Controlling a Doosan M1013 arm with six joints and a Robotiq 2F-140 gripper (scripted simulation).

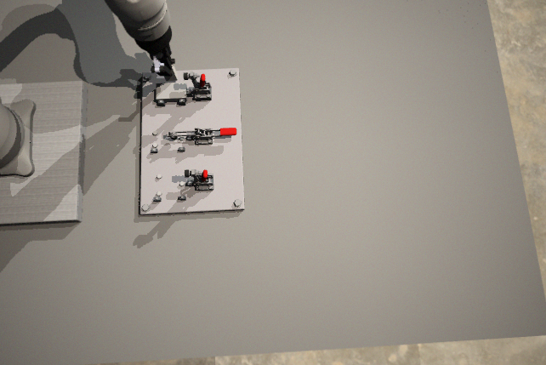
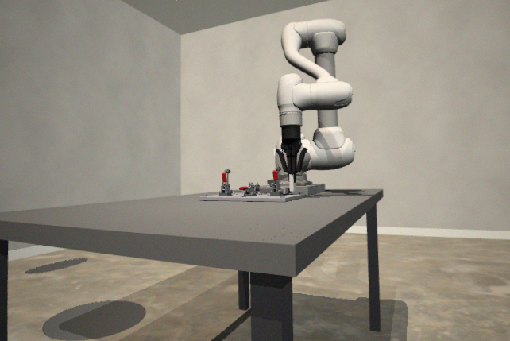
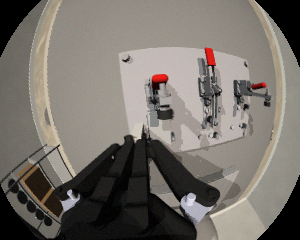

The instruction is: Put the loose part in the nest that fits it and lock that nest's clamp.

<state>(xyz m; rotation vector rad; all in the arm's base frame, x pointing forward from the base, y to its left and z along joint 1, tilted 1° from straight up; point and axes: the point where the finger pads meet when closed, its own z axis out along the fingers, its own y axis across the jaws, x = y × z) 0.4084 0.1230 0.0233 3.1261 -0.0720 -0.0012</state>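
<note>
Now: hand 4 cm to the left of the flat grey part and 3 cm above it. From my hand the other things lie so: toggle clamp 6 cm ahead, 26 cm to the right; light grey fixture plate 4 cm ahead, 15 cm to the right, 6 cm below.
</note>
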